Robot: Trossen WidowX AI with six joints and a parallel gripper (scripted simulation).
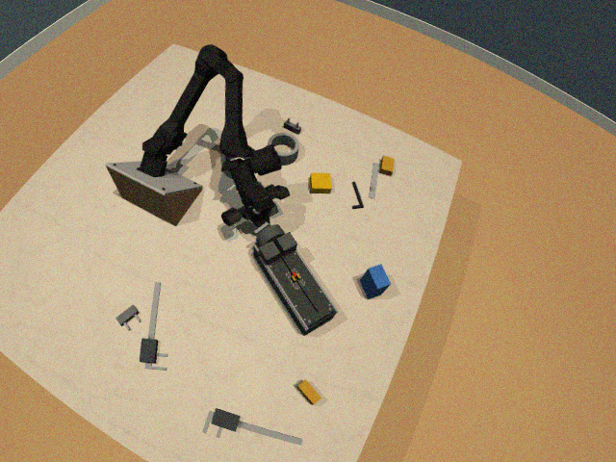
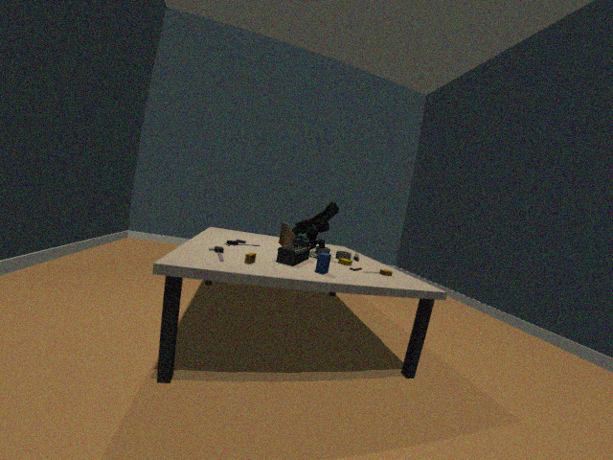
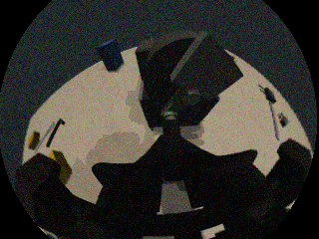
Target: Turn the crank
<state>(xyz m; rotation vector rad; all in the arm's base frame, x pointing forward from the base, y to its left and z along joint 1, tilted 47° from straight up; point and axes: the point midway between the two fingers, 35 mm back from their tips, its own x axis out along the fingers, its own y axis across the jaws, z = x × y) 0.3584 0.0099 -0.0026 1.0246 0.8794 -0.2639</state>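
The crank handle lies 3 cm above my gripper tip, 1 cm to the left of it and 1 cm behind it. From my gripper tip the other things lie so: yellow block 23 cm to the left, 8 cm ahead, 2 cm below; red pointer 12 cm ahead, 10 cm to the right, 5 cm above; black hex key 23 cm to the left, 20 cm ahead, 3 cm below.
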